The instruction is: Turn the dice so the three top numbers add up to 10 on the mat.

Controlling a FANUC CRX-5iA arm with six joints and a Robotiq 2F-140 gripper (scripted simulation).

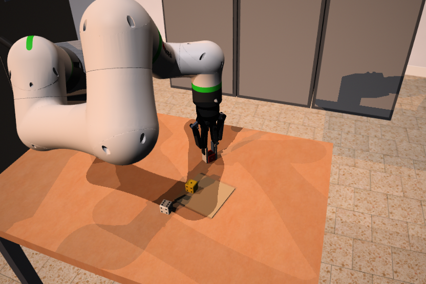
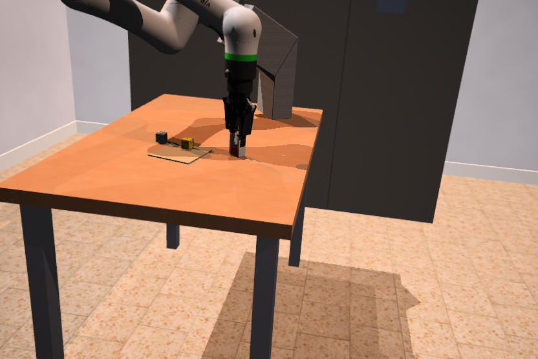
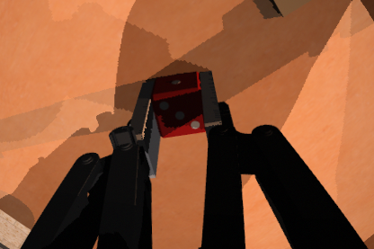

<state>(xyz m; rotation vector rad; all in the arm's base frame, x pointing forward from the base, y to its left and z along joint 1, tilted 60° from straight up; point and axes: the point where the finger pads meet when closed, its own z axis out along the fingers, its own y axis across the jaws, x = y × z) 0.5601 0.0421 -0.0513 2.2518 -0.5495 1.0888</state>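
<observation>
Right now the tan mat is 170 mm to the right of my hand, 30 mm below it and 20 mm ahead of it. From my hand the other things lie so: white die (250 mm to the right, 80 mm behind, 20 mm below); then yellow die (160 mm to the right, 20 mm below, 20 mm behind); then red die (20 mm below).
</observation>
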